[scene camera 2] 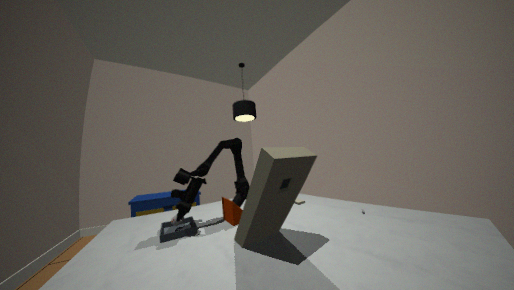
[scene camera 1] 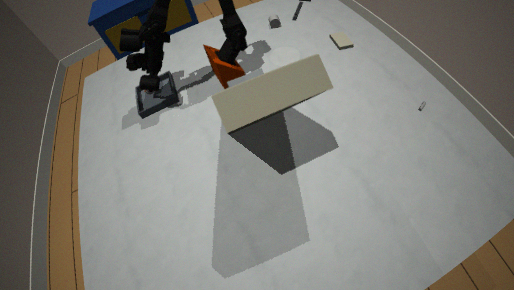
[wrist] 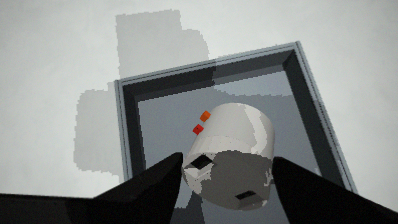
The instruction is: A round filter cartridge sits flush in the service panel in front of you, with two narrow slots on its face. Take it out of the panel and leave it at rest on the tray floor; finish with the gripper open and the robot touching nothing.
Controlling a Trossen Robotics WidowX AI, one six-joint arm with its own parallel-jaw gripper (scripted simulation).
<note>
In view: my gripper (scene camera 1: 151,86), a round filter cartridge (wrist: 229,164), a tray (scene camera 1: 147,104) and a beige service panel (scene camera 1: 246,103).
My gripper shows as well in the wrist view (wrist: 227,162). The tray also shows in the wrist view (wrist: 157,112). The beige service panel also shows in scene camera 2 (scene camera 2: 280,173).
</note>
